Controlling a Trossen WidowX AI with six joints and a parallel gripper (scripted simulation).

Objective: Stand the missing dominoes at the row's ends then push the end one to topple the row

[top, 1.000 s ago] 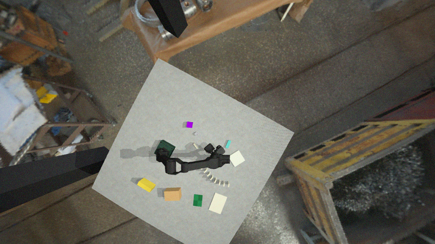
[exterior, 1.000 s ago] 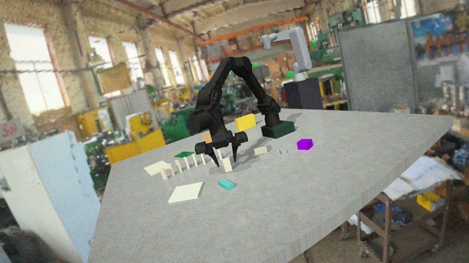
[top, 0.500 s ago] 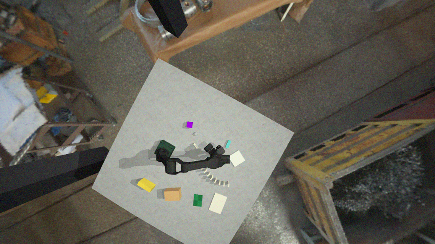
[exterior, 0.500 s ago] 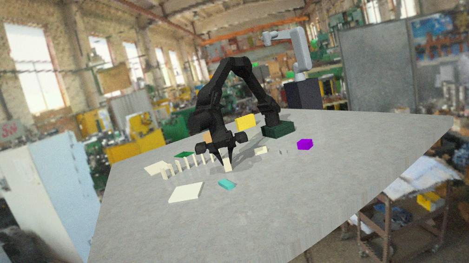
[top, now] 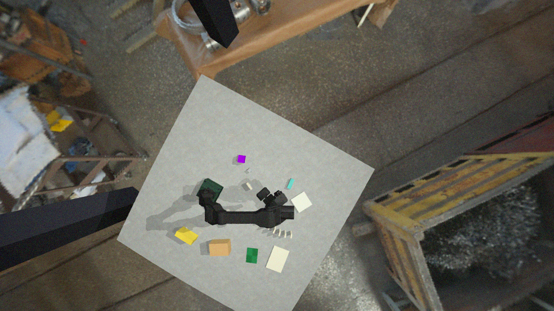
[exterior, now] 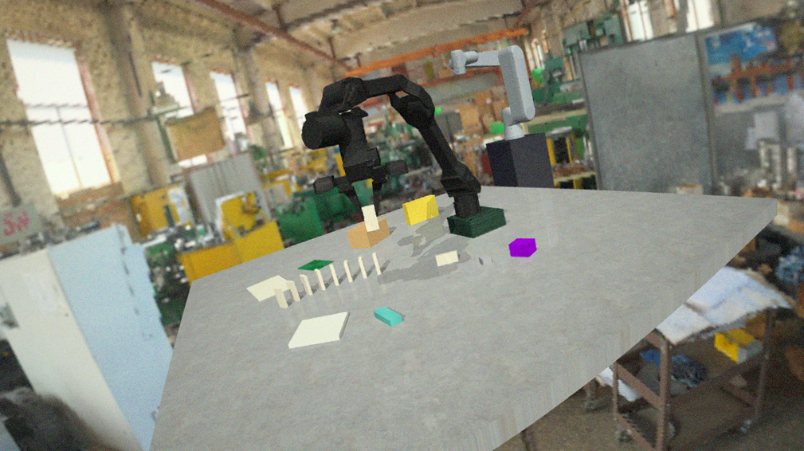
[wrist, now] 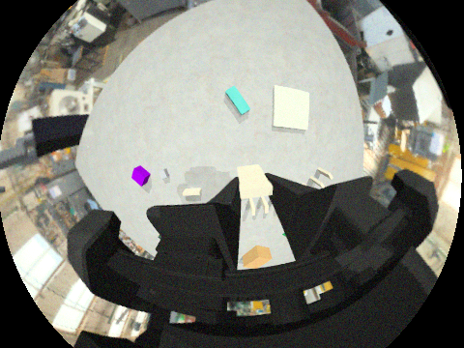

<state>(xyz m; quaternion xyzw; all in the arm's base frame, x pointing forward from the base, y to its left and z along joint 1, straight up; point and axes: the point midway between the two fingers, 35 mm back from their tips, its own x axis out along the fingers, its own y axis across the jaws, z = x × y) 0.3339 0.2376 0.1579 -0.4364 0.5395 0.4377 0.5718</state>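
My gripper tip is 22 cm past the grey cube, 16 cm above it and 3 cm to the right of it. From my gripper tip the other things lie so: white tile: 17 cm below, 17 cm ahead, 6 cm to the left; teal block: 16 cm below, 11 cm to the left, 4 cm ahead; purple cube: 30 cm behind, 16 cm below, 6 cm to the left.
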